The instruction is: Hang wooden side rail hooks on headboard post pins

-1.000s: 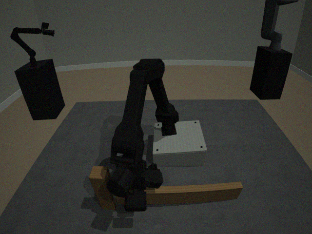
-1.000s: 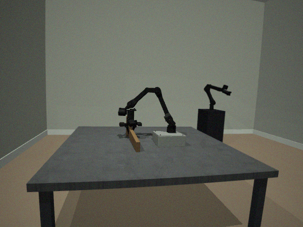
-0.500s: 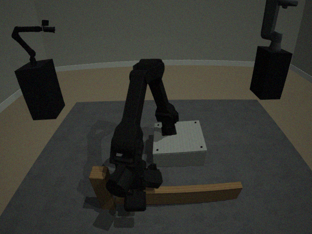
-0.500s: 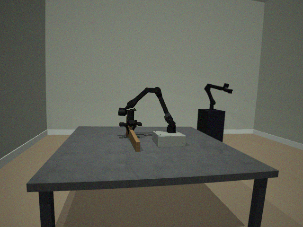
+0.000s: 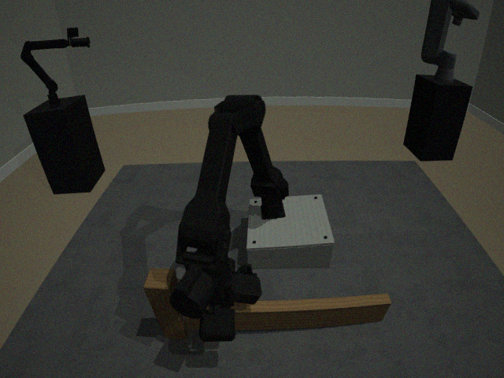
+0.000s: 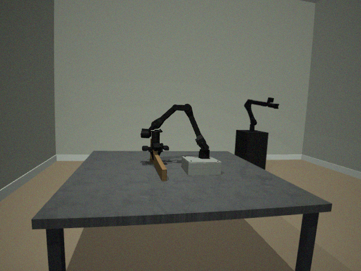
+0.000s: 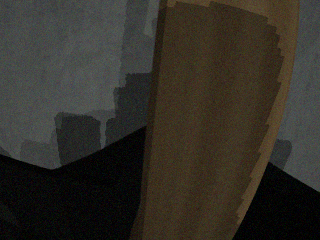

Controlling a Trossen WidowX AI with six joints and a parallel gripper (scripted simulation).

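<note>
My gripper tip is now 110 mm to the left of the wooden headboard post and 40 mm below it.
</note>
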